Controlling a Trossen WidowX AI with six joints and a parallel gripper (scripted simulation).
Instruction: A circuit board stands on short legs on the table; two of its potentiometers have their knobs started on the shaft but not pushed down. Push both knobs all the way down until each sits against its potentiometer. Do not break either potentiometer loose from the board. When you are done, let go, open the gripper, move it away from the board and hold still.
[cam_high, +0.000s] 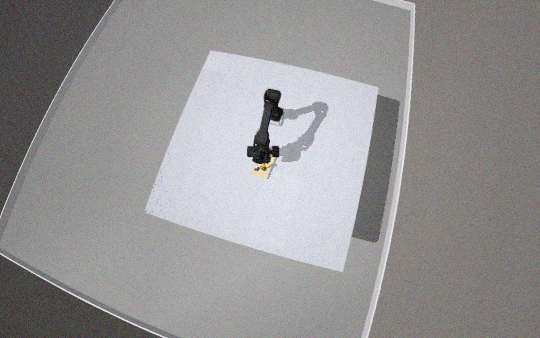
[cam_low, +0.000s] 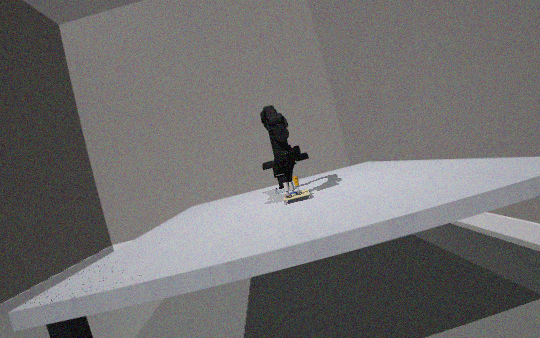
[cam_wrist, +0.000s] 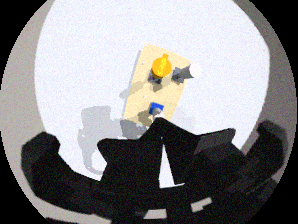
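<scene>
Right now the blue knob is 30 mm below my gripper tip. Also, from my gripper tip: orange knob 60 mm ahead, 20 mm to the left, 10 mm above.
</scene>
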